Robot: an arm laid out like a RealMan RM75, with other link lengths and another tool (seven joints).
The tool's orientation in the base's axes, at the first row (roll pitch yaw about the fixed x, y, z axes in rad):
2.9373 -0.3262 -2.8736
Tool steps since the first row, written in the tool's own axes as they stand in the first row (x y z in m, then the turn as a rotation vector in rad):
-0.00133 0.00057 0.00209 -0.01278 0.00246 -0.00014
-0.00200 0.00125 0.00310 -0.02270 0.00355 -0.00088
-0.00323 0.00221 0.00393 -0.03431 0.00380 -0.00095
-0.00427 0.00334 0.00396 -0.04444 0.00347 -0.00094
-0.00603 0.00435 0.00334 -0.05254 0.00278 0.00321
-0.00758 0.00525 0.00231 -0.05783 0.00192 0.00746
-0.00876 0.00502 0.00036 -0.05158 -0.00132 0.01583
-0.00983 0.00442 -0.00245 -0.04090 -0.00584 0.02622
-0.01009 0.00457 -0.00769 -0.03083 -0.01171 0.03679
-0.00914 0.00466 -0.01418 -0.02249 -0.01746 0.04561
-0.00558 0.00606 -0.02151 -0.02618 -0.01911 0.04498
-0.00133 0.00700 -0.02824 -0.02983 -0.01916 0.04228
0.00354 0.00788 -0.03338 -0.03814 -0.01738 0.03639
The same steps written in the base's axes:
0.00036 0.00112 -0.00226 0.01124 0.00556 -0.00349
0.00048 0.00205 -0.00328 0.02035 0.00901 -0.00578
0.00112 0.00338 -0.00426 0.03093 0.01215 -0.00938
0.00183 0.00473 -0.00440 0.04025 0.01438 -0.01270
0.00346 0.00607 -0.00419 0.04630 0.01621 -0.01928
0.00507 0.00721 -0.00356 0.04979 0.01719 -0.02508
0.00689 0.00706 -0.00218 0.04174 0.01345 -0.03147
0.00898 0.00644 -0.00003 0.02917 0.00760 -0.03855
0.01106 0.00606 0.00478 0.01736 0.00061 -0.04625
0.01249 0.00518 0.01112 0.00773 -0.00601 -0.05287
0.01157 0.00481 0.01933 0.01164 -0.00674 -0.05378
0.00990 0.00389 0.02711 0.01595 -0.00618 -0.05246
0.00711 0.00293 0.03361 0.02529 -0.00305 -0.04932

